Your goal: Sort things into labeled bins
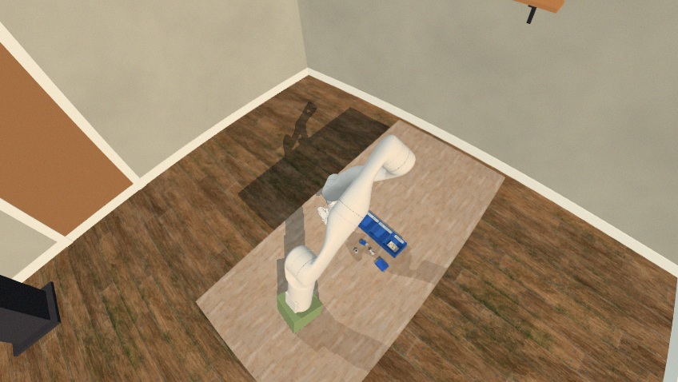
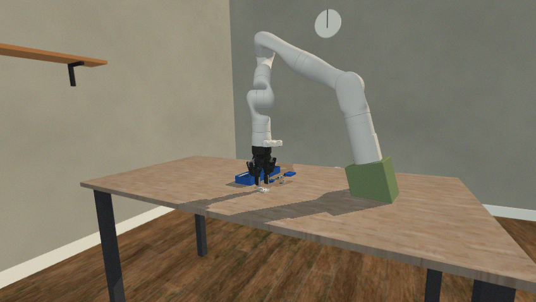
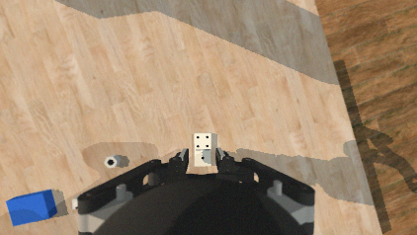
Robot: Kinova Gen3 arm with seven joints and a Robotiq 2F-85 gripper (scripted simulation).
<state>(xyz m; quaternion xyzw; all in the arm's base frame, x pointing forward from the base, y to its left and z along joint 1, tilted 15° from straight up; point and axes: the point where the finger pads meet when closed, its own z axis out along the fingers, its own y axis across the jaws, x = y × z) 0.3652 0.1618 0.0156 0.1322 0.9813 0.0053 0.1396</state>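
My hand is 24 cm to the left of the white tile, 11 cm short of it and 3 cm above it. From my hand the other things lie so: flat blue block (26 cm to the right, 4 cm below, 1 cm ahead); grey ring (13 cm to the right, 4 cm below, 2 cm behind).
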